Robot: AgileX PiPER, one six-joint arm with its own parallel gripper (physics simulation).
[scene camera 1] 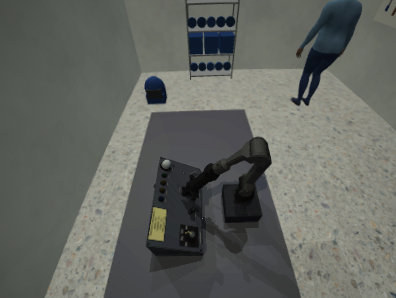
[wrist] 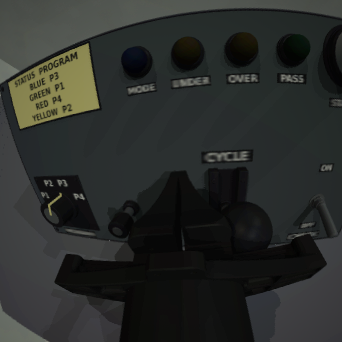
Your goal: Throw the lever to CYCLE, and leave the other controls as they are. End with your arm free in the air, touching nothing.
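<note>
The lever's dark ball knob (wrist: 251, 227) shows in the wrist view, right of my fingers. It hangs at the near, lower end of its slotted bracket (wrist: 241, 186), below the CYCLE label (wrist: 227, 156). My gripper (wrist: 179, 179) (scene camera 1: 185, 192) is shut with its fingertips together and nothing between them. It is low over the sloped control panel (wrist: 155, 120) (scene camera 1: 172, 212), just left of the lever in the wrist view. The fingers overlap the knob's left edge there; whether they touch is not clear. In the scene view the arm and shade hide the lever.
Left of the fingers in the wrist view are a small toggle (wrist: 124, 220) and the program dial (wrist: 57, 210) (scene camera 1: 189, 233). The ON/OFF CHECK switch (wrist: 325, 215) stands to the right. Lamps and a yellow card (wrist: 55, 87) (scene camera 1: 157, 224) are higher on the panel. A person (scene camera 1: 330, 40) stands beyond the table.
</note>
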